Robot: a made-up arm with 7 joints.
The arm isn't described. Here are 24 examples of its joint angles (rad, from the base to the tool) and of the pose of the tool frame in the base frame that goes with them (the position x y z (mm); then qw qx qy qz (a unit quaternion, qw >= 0)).
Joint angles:
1: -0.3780 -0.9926 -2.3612 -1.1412 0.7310 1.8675 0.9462
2: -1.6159 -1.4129 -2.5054 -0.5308 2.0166 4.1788 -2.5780
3: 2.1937 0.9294 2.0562 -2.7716 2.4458 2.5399 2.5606
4: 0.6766 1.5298 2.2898 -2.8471 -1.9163 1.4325 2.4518
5: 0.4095 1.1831 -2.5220 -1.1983 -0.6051 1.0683 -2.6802
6: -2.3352 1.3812 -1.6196 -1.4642 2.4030 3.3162 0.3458
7: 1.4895 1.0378 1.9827 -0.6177 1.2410 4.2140 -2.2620
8: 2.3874 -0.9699 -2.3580 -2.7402 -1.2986 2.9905 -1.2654
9: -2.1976 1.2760 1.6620 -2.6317 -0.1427 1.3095 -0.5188
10: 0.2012 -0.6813 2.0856 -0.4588 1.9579 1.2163 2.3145
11: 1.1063 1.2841 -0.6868 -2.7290 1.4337 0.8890 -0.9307
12: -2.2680 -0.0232 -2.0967 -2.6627 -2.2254 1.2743 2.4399
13: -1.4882 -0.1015 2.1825 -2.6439 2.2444 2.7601 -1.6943
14: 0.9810 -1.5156 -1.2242 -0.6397 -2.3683 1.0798 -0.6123
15: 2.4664 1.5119 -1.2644 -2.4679 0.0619 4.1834 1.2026
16: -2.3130 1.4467 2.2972 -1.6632 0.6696 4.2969 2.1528
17: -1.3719 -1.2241 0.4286 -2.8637 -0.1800 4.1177 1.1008
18: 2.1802 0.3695 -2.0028 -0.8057 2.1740 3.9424 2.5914
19: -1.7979 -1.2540 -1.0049 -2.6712 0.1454 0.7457 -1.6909
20: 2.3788 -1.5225 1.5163 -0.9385 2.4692 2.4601 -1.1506
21: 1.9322 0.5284 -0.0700 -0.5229 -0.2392 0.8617 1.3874
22: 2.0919 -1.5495 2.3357 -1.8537 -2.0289 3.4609 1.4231
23: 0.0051 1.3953 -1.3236 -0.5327 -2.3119 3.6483 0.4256
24: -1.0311 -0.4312 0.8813 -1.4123 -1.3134 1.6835 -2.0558
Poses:
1: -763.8 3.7 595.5 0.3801 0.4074 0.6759 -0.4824
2: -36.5 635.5 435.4 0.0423 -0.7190 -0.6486 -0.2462
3: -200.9 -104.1 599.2 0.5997 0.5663 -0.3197 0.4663
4: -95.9 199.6 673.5 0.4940 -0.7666 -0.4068 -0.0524
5: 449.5 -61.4 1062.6 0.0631 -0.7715 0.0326 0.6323
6: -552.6 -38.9 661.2 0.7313 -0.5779 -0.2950 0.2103
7: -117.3 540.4 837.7 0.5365 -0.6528 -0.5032 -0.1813
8: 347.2 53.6 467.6 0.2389 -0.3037 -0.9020 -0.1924
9: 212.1 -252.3 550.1 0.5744 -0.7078 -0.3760 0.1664
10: -614.9 37.4 1033.2 0.3870 0.7084 0.4723 -0.3540
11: 201.0 85.1 269.5 0.4175 -0.6627 0.2990 0.5451
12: -95.9 335.9 599.1 0.2386 -0.4263 -0.2537 -0.8349
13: 245.2 126.4 612.8 0.2772 -0.9318 -0.1145 -0.2043
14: -224.5 -774.3 596.1 0.0173 0.8102 -0.5162 -0.2772
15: -59.8 436.7 424.8 0.2477 -0.6286 -0.4733 -0.5652
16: -125.2 -506.2 747.4 0.6956 0.7112 0.0931 -0.0403
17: 90.4 160.9 805.0 0.1417 0.3806 -0.1917 0.8935
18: 122.6 170.7 1100.1 0.6748 0.4444 0.2418 0.5373
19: -196.1 83.6 664.3 0.1661 -0.8020 0.0039 -0.5737
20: 187.0 -702.9 596.3 0.3541 0.7198 -0.3845 0.4569
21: -183.1 581.4 990.0 0.0853 0.9747 0.1682 0.1201
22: 6.5 -417.5 199.4 0.0399 0.9014 -0.3090 -0.3008
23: 639.4 -193.6 496.9 0.4983 0.2795 0.7931 -0.2109
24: 340.1 155.5 1109.8 0.5172 0.4417 0.4851 -0.5496
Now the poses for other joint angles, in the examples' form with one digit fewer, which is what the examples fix.
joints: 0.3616 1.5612 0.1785 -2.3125 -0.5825 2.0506 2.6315
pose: 181 179 67 0.727 0.565 -0.386 -0.055
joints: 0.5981 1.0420 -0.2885 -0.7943 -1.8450 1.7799 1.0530
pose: 697 382 583 0.641 0.533 0.020 0.552
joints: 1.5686 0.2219 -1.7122 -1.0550 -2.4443 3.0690 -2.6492
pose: 371 130 1034 0.385 -0.409 0.225 -0.796
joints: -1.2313 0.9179 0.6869 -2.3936 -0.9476 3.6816 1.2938
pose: 383 -268 506 0.424 -0.723 0.498 -0.223
